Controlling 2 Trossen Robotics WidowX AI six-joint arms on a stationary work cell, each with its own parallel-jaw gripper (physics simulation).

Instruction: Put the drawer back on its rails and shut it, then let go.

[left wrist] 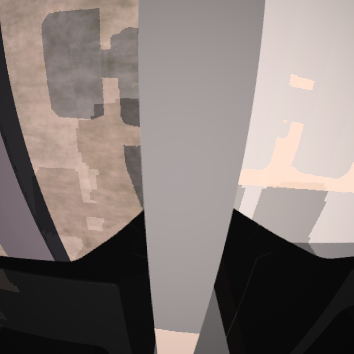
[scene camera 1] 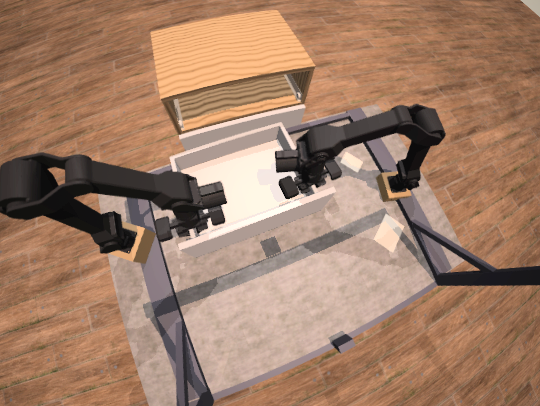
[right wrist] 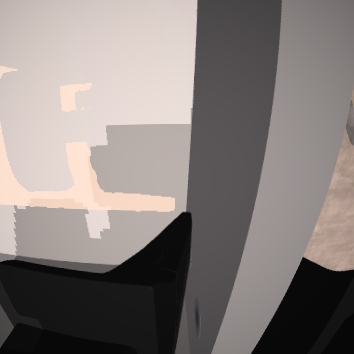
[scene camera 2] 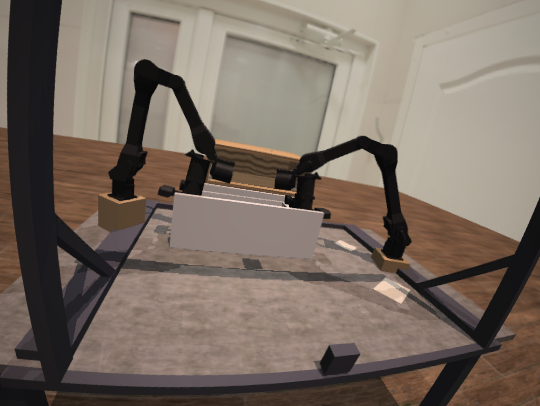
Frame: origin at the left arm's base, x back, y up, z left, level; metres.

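Seen in the pictures: left gripper, fingertip midpoint: (scene camera 1: 195,233); right gripper, fingertip midpoint: (scene camera 1: 307,190) (right wrist: 204,220); left arm's base, origin of the base link: (scene camera 1: 124,240) (scene camera 2: 122,196); right arm's base, origin of the base link: (scene camera 1: 396,184) (scene camera 2: 391,255).
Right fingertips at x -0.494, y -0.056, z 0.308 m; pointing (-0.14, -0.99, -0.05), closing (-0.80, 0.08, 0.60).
Note:
Pixels of each thing's top centre, then the offset from my right fingertips to it. "*": a spot on its surface instead.
- white drawer, surface spot: (scene camera 1: 250,226) * dx +0.146, dy +0.091, dz -0.181 m
- wooden cabinet, middle of its top: (scene camera 1: 227,44) (scene camera 2: 258,148) dx +0.355, dy +0.236, dz +0.314 m
- right side, surface spot: (scene camera 1: 294,87) * dx +0.126, dy +0.093, dz +0.342 m
- white lower panel, middle of its top: (scene camera 1: 244,119) (scene camera 2: 256,191) dx +0.262, dy +0.067, dz +0.170 m
- small dark block, middle of its top: (scene camera 2: 344,347) (scene camera 1: 346,345) dx -0.203, dy +0.012, dz -0.444 m
The white drawer (scene camera 1: 250,226) (scene camera 2: 245,225) is outside the wooden cabinet (scene camera 1: 230,50) (scene camera 2: 255,149), low over the table in front of it, its long front panel facing away from the cabinet. The cabinet's upper opening is empty, with metal rails on its left side (scene camera 1: 178,114) and right side (scene camera 1: 294,87). My left gripper (scene camera 1: 189,231) (left wrist: 185,202) is shut on the drawer's left side wall (left wrist: 195,125). My right gripper (scene camera 1: 310,186) (right wrist: 204,220) is shut on the drawer's right side wall (right wrist: 295,125). In scene camera 2 the front panel hides the fingertips.
A white lower panel (scene camera 1: 240,129) closes the cabinet below its opening, just behind the drawer's back wall. Dark frame bars (scene camera 1: 162,280) (scene camera 2: 200,380) edge the grey table. A small dark block (scene camera 1: 343,342) (scene camera 2: 340,358) sits at the front bar.

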